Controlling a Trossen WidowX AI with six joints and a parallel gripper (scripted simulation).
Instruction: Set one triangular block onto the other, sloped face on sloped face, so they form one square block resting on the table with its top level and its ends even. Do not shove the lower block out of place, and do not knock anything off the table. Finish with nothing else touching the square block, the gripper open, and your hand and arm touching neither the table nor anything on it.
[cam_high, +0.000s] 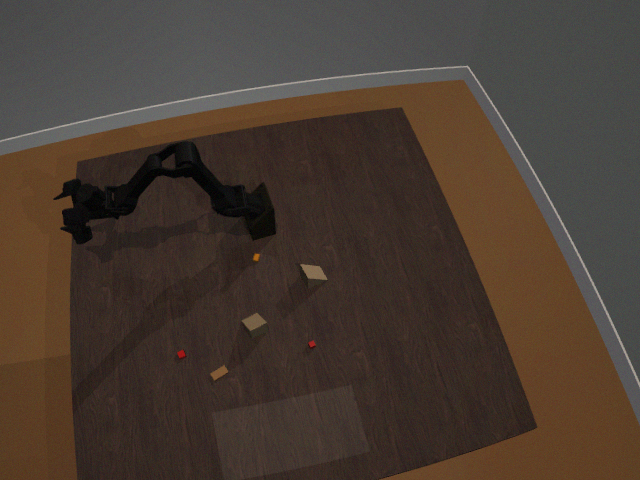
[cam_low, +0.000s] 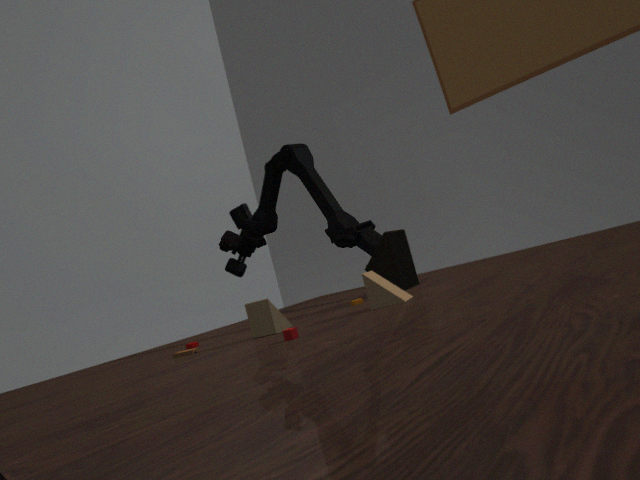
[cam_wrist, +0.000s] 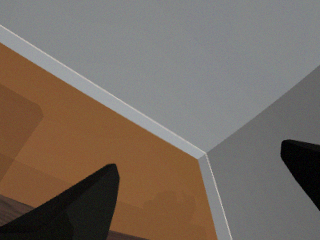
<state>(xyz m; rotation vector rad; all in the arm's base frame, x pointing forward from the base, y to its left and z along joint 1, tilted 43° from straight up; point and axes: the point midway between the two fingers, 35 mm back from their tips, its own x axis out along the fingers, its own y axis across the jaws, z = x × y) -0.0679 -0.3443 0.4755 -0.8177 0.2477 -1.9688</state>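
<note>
My gripper tip is 53 cm short of the flat tan piece, 39 cm to the right of it and 21 cm above it. Round my gripper tip: orange piece: 19 cm ahead, 57 cm to the left, 21 cm below.
</note>
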